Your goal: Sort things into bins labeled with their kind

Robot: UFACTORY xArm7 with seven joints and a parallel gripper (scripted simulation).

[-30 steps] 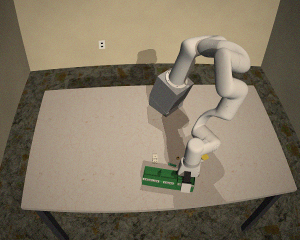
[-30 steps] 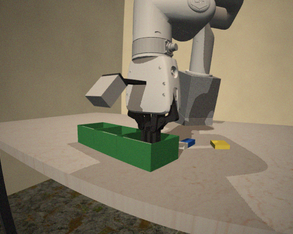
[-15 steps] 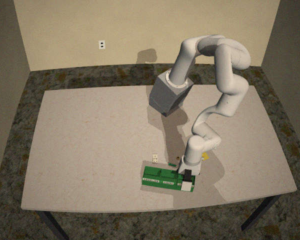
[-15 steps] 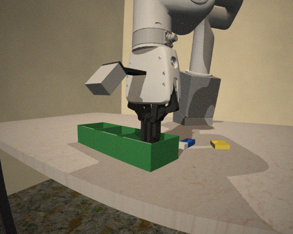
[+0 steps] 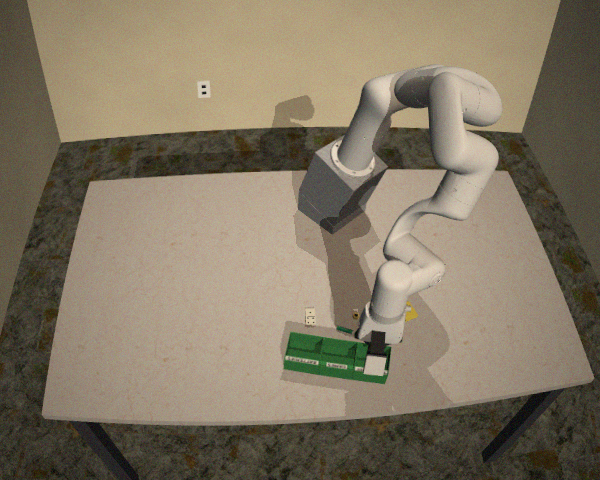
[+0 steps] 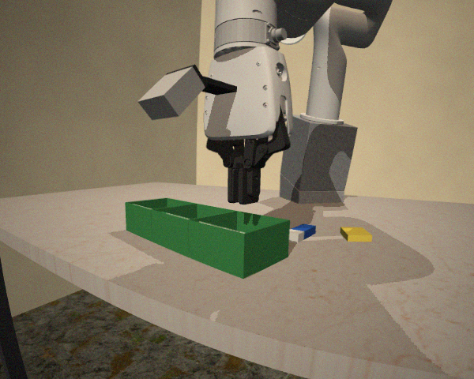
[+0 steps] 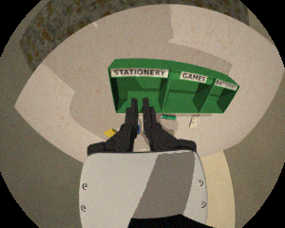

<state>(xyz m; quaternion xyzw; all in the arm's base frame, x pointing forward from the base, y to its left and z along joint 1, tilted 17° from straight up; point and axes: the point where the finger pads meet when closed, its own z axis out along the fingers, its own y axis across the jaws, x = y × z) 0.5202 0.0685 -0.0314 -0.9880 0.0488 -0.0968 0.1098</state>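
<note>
Now: hand 10 cm past the green stick, 6 cm to the left of it and 8 cm above it. From my hand the other things lie so: yellow block: 17 cm behind, 10 cm to the left, 8 cm below; brown piece: 15 cm behind, 3 cm to the right, 8 cm below; blue-and-white block: 12 cm behind, 3 cm to the left, 8 cm below.
</note>
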